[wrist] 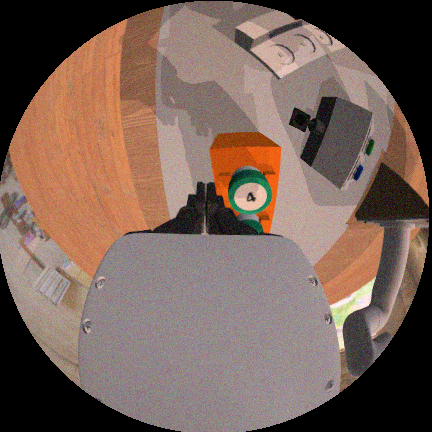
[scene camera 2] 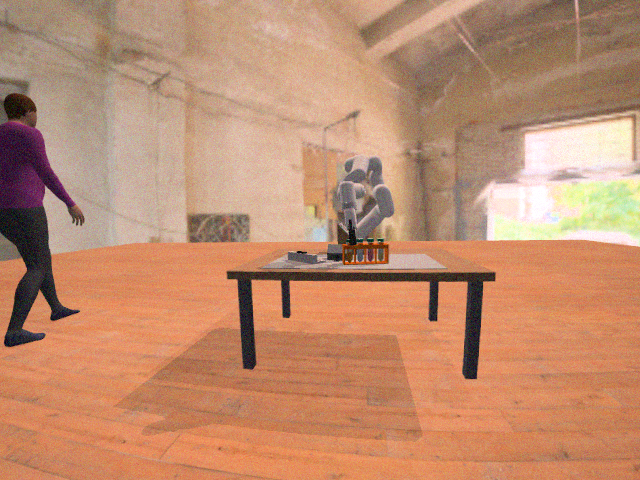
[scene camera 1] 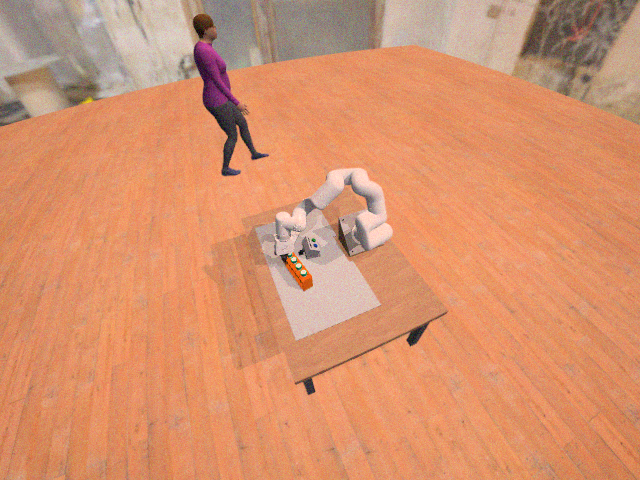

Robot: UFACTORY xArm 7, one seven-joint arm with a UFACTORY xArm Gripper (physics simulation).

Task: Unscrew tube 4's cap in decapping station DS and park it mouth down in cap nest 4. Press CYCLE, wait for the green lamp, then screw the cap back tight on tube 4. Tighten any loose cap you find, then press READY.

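My gripper is shut and empty. In the wrist view its fingertips are just left of the green cap marked 4, which sits on its tube in the orange rack. Another green cap is partly hidden behind the fingers. The grey button box has a green button and a blue button. A black square holder sticks out from it. The pale nest block shows round nests; its lamps are not visible.
The rack, box and nest block stand on a grey mat on the wooden table. My arm's base is beside the mat. A person in purple stands on the floor away from the table.
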